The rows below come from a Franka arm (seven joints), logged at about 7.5 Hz.
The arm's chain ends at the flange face. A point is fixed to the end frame.
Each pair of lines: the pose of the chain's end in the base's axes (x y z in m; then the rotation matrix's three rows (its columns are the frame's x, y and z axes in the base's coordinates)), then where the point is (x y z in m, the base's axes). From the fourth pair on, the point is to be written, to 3 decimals.
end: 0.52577 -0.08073 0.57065; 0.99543 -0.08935 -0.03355; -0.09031 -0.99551 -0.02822; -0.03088 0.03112 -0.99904
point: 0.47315 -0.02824 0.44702
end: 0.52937 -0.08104 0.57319; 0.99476 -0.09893 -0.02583; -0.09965 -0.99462 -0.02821; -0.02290 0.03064 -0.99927
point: 0.47824 -0.02810 0.44913
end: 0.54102 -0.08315 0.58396; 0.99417 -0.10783 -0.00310; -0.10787 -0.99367 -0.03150; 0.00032 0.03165 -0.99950
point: 0.49319 -0.03023 0.45858
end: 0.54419 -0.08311 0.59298; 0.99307 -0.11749 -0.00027; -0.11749 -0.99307 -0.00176; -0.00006 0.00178 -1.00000
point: 0.497 -0.026 0.469
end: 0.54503 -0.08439 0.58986; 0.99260 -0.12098 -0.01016; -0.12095 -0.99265 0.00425; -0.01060 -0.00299 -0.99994
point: 0.497 -0.026 0.467
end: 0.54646 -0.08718 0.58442; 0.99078 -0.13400 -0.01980; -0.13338 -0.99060 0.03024; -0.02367 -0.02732 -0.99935
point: 0.498 -0.025 0.463
